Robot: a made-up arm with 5 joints. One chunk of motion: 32 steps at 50 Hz.
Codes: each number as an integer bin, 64 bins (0 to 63) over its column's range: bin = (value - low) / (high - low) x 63, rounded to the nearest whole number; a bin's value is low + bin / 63 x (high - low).
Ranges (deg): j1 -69..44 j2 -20..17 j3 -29..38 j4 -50..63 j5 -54..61
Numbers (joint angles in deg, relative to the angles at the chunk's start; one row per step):
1: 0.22 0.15 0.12 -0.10 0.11
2: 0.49 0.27 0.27 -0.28 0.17
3: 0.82 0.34 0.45 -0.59 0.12
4: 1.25 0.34 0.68 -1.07 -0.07
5: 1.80 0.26 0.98 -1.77 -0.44
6: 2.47 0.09 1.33 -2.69 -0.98
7: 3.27 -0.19 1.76 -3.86 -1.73
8: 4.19 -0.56 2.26 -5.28 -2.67
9: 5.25 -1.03 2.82 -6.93 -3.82
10: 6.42 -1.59 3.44 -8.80 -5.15
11: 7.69 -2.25 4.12 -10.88 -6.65
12: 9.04 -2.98 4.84 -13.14 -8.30
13: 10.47 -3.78 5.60 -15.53 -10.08
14: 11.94 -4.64 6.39 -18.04 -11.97
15: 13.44 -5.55 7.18 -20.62 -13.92
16: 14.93 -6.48 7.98 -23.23 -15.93
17: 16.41 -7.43 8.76 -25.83 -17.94
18: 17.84 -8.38 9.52 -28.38 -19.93
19: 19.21 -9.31 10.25 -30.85 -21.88
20: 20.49 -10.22 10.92 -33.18 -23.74
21: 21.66 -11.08 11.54 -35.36 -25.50
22: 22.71 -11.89 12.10 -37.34 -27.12
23: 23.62 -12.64 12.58 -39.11 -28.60
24: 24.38 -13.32 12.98 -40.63 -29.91
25: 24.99 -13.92 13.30 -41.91 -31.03
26: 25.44 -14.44 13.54 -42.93 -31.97
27: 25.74 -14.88 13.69 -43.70 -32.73
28: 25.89 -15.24 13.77 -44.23 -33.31
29: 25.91 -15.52 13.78 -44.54 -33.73
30: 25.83 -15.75 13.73 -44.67 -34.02
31: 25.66 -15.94 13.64 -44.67 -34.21
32: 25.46 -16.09 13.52 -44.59 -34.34
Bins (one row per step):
1: 39 34 27 28 30
2: 39 35 28 28 30
3: 39 35 28 28 30
4: 39 35 28 27 30
5: 39 34 28 27 29
6: 40 34 29 26 29
7: 40 34 29 26 29
8: 41 33 29 25 28
9: 41 32 30 24 27
10: 42 31 31 23 27
11: 43 30 31 22 26
12: 44 29 32 21 25
13: 44 28 33 19 24
14: 45 26 33 18 23
15: 46 25 34 16 22
16: 47 23 35 15 21
17: 48 21 36 13 20
18: 48 20 36 12 19
19: 49 18 37 11 18
20: 50 17 38 9 17
21: 51 15 38 8 16
22: 51 14 39 7 15
23: 52 13 39 6 14
24: 52 11 39 5 13
25: 52 10 40 5 13
26: 53 9 40 4 12
27: 53 9 40 4 12
28: 53 8 40 3 11
29: 53 8 40 3 11
30: 53 7 40 3 11
31: 53 7 40 3 11
32: 53 7 40 3 11

